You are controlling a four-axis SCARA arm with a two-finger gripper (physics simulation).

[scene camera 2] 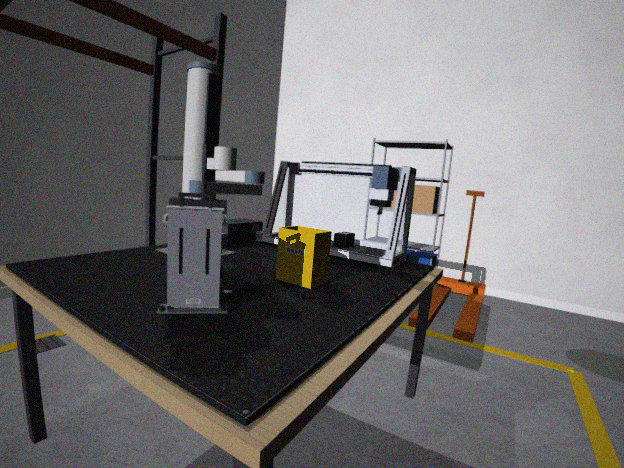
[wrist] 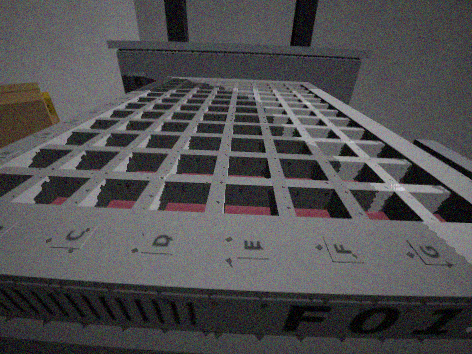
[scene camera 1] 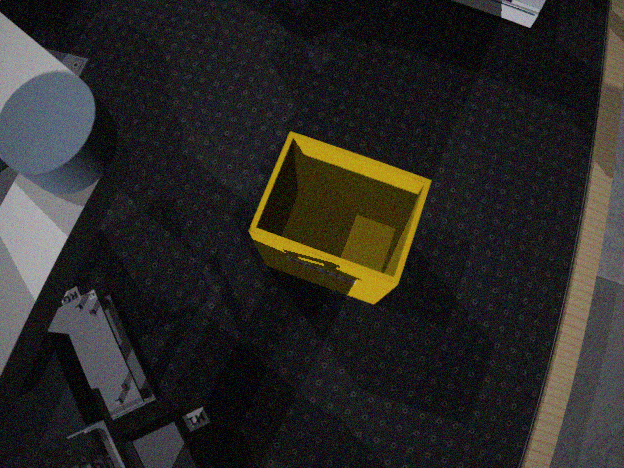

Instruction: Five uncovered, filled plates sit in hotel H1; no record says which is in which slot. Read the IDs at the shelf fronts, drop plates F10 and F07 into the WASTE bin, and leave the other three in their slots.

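Frame: origin at the arm's base, x back, y right, z up, level; centimetres.
Seen in the pictures: gripper, between the fingertips: (wrist: 244,150).
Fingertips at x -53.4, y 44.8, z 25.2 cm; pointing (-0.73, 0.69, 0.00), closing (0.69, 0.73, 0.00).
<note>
A point is followed by its place in that frame.
In the wrist view the top plate F01 (wrist: 162,175) fills the foreground, with red in its wells and its ID at the front edge. The back panel of hotel H1 (wrist: 235,70) @(x -56.9, y 47.1, z 28.3 cm) (scene camera 1: 161,445) @(x -51.5, y 36.9, z 2.1 cm) (scene camera 2: 194,256) @(x -59.1, y 49.2, z 16.4 cm) stands behind it; part of the hotel shows at lower left in scene camera 1. Plates F10 and F07 do not show in the wrist view. My gripper (wrist: 245,165) @(x -53.4, y 44.8, z 25.2 cm) is open around the plate's level, nothing held; its fingers are partly hidden at the sides, and the scene cameras do not show them. The yellow WASTE bin (scene camera 1: 352,161) @(x -64.1, y -2.7, z 20.3 cm) (scene camera 2: 317,256) @(x -72.6, y 5.8, z 12.8 cm) stands upright, open at the top.
A grey nest (scene camera 1: 103,352) @(x -41.1, y 27.3, z 7.3 cm) stands beside the hotel, near the H1 label (scene camera 1: 196,418) @(x -54.7, y 31.7, z 1.3 cm). The arm's blue-grey elbow cap (scene camera 1: 47,123) @(x -44.2, y 9.7, z 41.4 cm) is at left. In scene camera 2 the arm's column (scene camera 2: 196,130) @(x -4.3, y 6.2, z 58.7 cm) rises behind the hotel, and a gantry frame (scene camera 2: 405,216) @(x -84.7, y -60.3, z 26.4 cm) stands at the table's far end.
</note>
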